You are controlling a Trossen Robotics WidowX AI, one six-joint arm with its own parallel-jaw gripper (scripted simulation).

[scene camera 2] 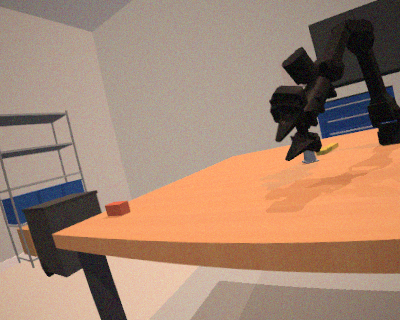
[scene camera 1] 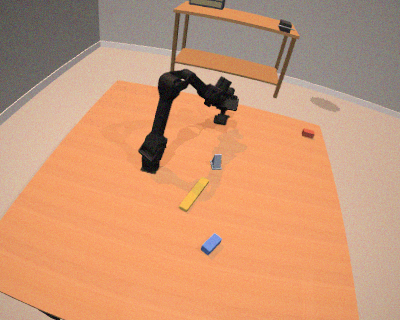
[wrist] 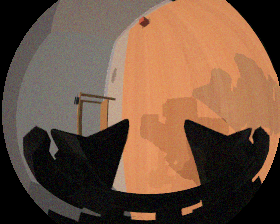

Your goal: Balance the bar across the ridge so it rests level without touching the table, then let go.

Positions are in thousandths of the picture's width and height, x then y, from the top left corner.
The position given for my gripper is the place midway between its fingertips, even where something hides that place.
Observation:
My gripper (scene camera 2: 706, 473) is open, with nothing in its grasp.
My gripper shows as well in the wrist view (wrist: 562, 551).

